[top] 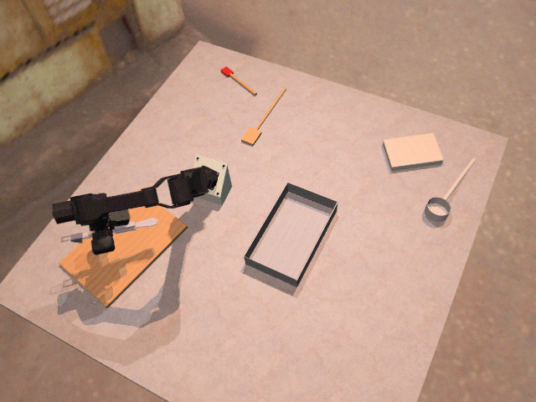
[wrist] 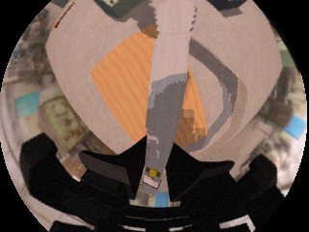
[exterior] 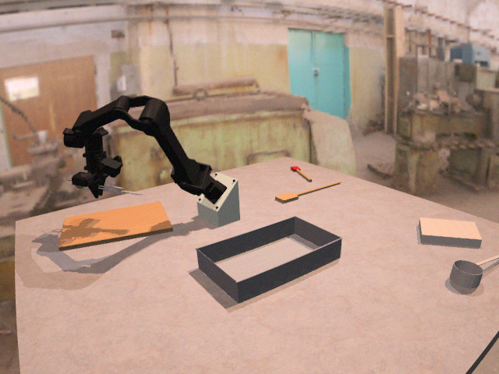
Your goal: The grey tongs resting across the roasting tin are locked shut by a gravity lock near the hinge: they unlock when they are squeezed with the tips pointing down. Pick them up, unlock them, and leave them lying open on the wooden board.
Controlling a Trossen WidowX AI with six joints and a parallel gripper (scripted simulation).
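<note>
Right now the wooden board is 10 mm ahead of my gripper tip, 30 mm to the left of it and 100 mm below it. Also, from my gripper tip: red spatula: 40 mm behind, 840 mm to the left, 100 mm below; then pale block: 710 mm ahead, 790 mm to the left, 90 mm below; then roasting tin: 480 mm ahead, 310 mm to the left, 80 mm below.
</note>
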